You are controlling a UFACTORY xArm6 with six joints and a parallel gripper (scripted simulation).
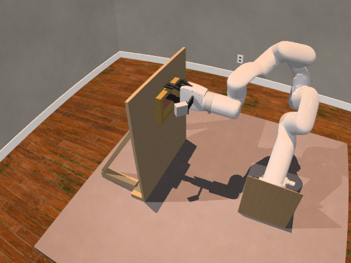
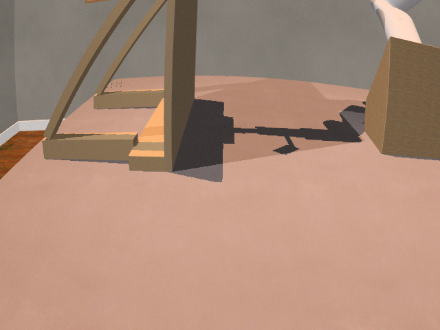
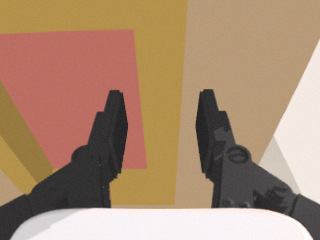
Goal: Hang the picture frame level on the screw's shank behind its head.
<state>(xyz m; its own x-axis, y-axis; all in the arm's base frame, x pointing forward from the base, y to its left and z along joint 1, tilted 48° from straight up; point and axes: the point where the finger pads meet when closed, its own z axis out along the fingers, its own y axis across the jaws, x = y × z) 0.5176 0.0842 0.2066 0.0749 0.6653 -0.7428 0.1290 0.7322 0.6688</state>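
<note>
My gripper is now 5 cm above the picture frame, 2 cm short of it and 1 cm to the left of it. From my hand the other things lie so: upright wooden board 18 cm below, 4 cm ahead.
</note>
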